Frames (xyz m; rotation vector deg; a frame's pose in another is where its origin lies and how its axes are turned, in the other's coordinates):
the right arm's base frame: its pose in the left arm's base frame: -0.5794 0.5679 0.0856 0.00 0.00 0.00
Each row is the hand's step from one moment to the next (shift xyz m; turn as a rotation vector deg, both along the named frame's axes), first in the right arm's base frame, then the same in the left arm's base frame.
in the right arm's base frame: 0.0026 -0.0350 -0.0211 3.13 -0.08 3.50
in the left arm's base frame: 0.0026 -0.0350 -0.0211 3.13 -0.08 3.50
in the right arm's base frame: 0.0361 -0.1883 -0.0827 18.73 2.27 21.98
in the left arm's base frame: 0.0361 -0.1883 -0.0827 18.73 2.27 21.98
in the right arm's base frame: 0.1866 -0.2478 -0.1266 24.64 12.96 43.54
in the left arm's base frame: 0.1866 -0.2478 -0.1266 24.64 12.96 43.54
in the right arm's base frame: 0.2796 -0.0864 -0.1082 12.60 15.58 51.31
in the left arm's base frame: 0.2796 -0.0864 -0.1082 12.60 15.58 51.31
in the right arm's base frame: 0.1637 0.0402 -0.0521 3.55 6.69 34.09
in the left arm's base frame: 0.1637 0.0402 -0.0521 3.55 6.69 34.09
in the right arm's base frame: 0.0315 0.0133 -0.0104 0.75 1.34 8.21
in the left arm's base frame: 0.0315 0.0133 -0.0104 0.75 1.34 8.21
